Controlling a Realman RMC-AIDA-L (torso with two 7-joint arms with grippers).
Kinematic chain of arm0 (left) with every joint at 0, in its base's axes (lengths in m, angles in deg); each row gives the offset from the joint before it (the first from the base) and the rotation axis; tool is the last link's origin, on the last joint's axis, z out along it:
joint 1: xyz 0 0 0.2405 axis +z
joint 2: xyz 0 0 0 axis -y
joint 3: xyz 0 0 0.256 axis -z
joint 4: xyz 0 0 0 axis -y
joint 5: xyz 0 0 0.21 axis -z
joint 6: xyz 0 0 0 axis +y
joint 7: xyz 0 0 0.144 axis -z
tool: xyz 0 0 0
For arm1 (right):
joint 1: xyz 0 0 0.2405 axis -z
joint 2: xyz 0 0 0 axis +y
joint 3: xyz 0 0 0.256 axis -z
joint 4: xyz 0 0 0 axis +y
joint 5: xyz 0 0 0.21 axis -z
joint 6: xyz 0 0 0 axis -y
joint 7: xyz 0 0 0.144 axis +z
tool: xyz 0 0 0
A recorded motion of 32 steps. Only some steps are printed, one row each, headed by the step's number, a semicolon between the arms.
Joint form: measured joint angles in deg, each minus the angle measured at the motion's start. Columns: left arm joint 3, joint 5, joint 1, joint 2, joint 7, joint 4, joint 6; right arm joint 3, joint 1, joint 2, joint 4, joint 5, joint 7, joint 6.
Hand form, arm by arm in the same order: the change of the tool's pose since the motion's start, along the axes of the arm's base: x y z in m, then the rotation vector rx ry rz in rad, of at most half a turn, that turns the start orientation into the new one. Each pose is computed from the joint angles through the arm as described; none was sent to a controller.
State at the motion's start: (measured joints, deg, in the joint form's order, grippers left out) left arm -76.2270 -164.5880 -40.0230 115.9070 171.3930 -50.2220 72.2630; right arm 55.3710 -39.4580 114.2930 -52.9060 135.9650 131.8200 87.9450
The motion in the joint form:
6: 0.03 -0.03 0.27 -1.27 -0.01 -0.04 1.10; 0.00 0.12 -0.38 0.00 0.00 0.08 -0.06
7: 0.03 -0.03 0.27 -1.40 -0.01 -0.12 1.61; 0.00 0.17 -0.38 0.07 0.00 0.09 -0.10
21: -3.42 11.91 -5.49 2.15 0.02 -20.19 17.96; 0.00 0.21 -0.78 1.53 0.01 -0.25 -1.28
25: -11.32 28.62 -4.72 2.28 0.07 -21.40 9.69; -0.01 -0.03 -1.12 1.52 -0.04 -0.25 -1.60
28: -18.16 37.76 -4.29 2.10 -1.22 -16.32 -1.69; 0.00 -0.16 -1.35 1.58 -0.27 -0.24 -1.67
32: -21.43 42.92 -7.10 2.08 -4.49 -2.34 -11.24; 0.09 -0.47 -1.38 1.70 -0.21 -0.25 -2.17
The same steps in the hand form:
6: -0.0062 -0.0006 0.0102 0.0016 0.0184 0.0180; 0.0019 0.0005 0.0028 0.0054 -0.0050 -0.0034
7: -0.0065 -0.0014 0.0113 -0.0024 0.0205 0.0233; 0.0024 0.0003 0.0026 0.0054 -0.0049 -0.0052
21: 0.1334 -0.0036 -0.0076 -0.1750 -0.1860 -0.2154; 0.0081 0.0012 0.0023 0.0134 -0.0094 -0.0174
25: 0.1784 -0.0181 -0.0460 -0.2454 -0.4280 -0.3424; 0.0075 0.0038 0.0050 0.0231 -0.0141 -0.0124
28: 0.1849 -0.0208 -0.0776 -0.2355 -0.5493 -0.3717; 0.0069 0.0051 0.0065 0.0268 -0.0132 -0.0103
32: 0.1564 -0.0093 -0.1044 -0.1987 -0.5559 -0.3005; 0.0055 0.0073 0.0065 0.0331 -0.0166 -0.0050

